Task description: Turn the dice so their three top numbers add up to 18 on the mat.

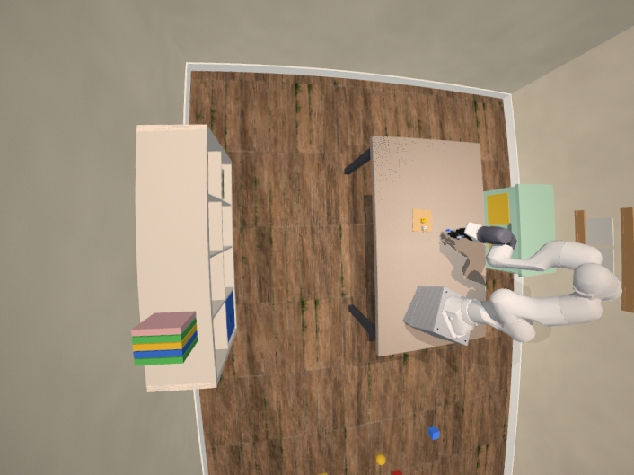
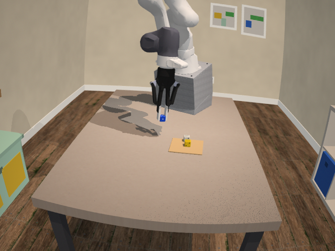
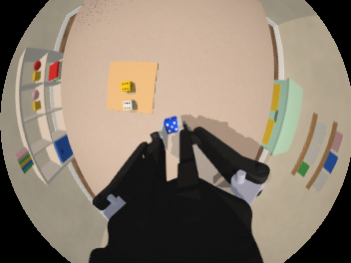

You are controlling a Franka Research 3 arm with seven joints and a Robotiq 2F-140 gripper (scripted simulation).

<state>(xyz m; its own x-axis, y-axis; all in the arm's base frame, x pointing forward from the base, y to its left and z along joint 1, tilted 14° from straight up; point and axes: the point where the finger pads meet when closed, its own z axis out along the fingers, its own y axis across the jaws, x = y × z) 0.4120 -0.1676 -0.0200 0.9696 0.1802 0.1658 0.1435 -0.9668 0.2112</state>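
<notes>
My hand is 100 mm to the right of the yellow die, 100 mm short of it and 100 mm above it. From my hand the other things lie so: blue die 20 mm below; white die 110 mm to the left, 100 mm below, 50 mm ahead; mat 120 mm below, 100 mm to the left, 100 mm ahead.
</notes>
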